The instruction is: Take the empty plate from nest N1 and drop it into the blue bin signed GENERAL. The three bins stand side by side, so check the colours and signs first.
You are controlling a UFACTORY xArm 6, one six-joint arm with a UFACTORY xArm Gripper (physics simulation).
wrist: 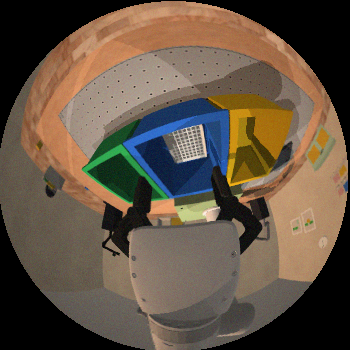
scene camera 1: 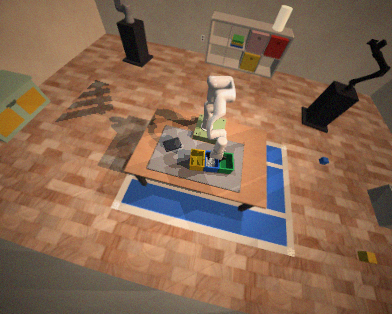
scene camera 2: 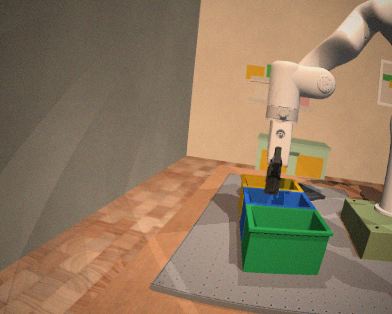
Scene:
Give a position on a pale gridded plate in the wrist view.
188, 143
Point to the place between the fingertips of my gripper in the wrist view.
At 178, 176

